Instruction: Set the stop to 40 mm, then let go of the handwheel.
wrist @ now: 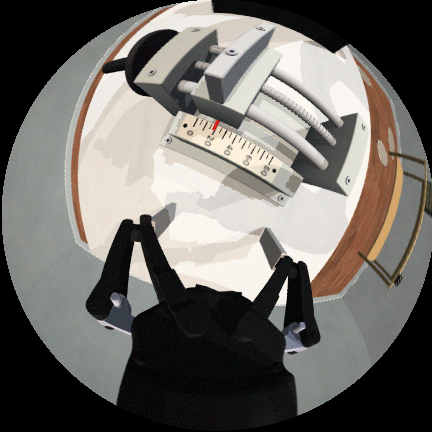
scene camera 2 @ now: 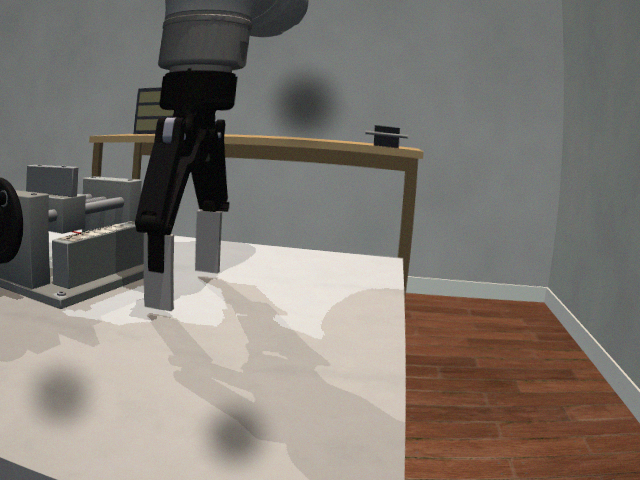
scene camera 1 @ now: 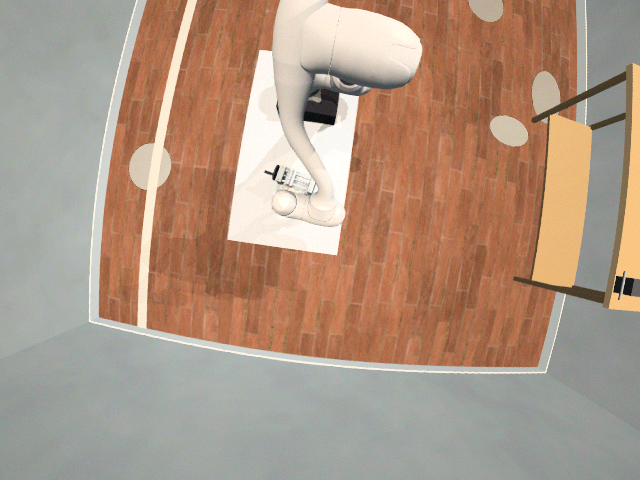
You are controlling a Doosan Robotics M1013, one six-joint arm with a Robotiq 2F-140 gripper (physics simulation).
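The stop [scene camera 2: 51,180] [wrist: 242,62] is a grey carriage with an upright plate on two rods and a screw. Its red pointer [wrist: 216,125] sits at about the 20 mark of the scale [wrist: 223,143] [scene camera 2: 98,232]. The black handwheel [scene camera 1: 277,173] [scene camera 2: 9,222] [wrist: 145,52] is at the fixture's end, its crank handle [wrist: 115,66] pointing outward in the wrist view. My gripper [scene camera 2: 183,283] [wrist: 219,223] is open and empty, pointing down beside the fixture on the scale side, with its fingertips low above the table and apart from the handwheel. The arm hides the gripper in scene camera 1.
The fixture stands on the white table [scene camera 1: 248,217] [scene camera 2: 361,320]. The black arm base [scene camera 1: 323,111] is at the table's other end. A wooden bench [scene camera 1: 560,201] [scene camera 2: 310,144] stands beyond, carrying a small black device [scene camera 2: 386,136] and a dark slotted box [scene camera 2: 147,111].
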